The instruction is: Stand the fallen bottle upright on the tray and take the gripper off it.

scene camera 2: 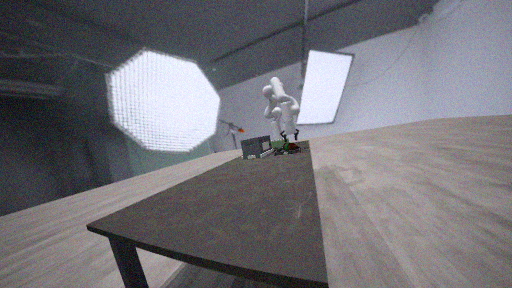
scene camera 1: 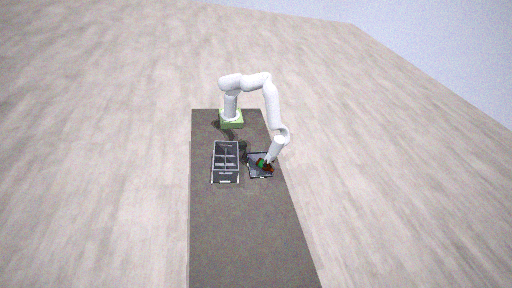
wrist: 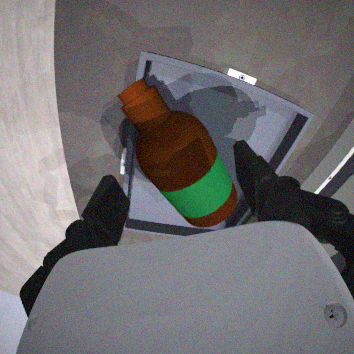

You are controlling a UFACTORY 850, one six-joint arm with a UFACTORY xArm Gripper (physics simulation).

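A brown bottle (scene camera 1: 269, 168) (scene camera 2: 293, 147) (wrist: 177, 150) with a green label lies on its side on the grey tray (scene camera 1: 253, 171) (wrist: 149, 204). In the wrist view its neck points to the upper left, over the tray's left rim, and its base is near the tray's lower right corner. My gripper (scene camera 1: 267, 161) (scene camera 2: 290, 137) (wrist: 174, 175) is open and empty, above the bottle. In the wrist view one black finger is left of the bottle and the other is right of it, with gaps between. The gripper's housing hides the lower part of the wrist view.
A grey crate (scene camera 1: 225, 176) (scene camera 2: 256, 148) with several compartments stands beside the tray on the dark table (scene camera 1: 240, 230) (scene camera 2: 225, 200). Part of it shows at the wrist view's right edge. The tray is near the table's right edge in scene camera 1. The arm's green base (scene camera 1: 231, 123) is behind.
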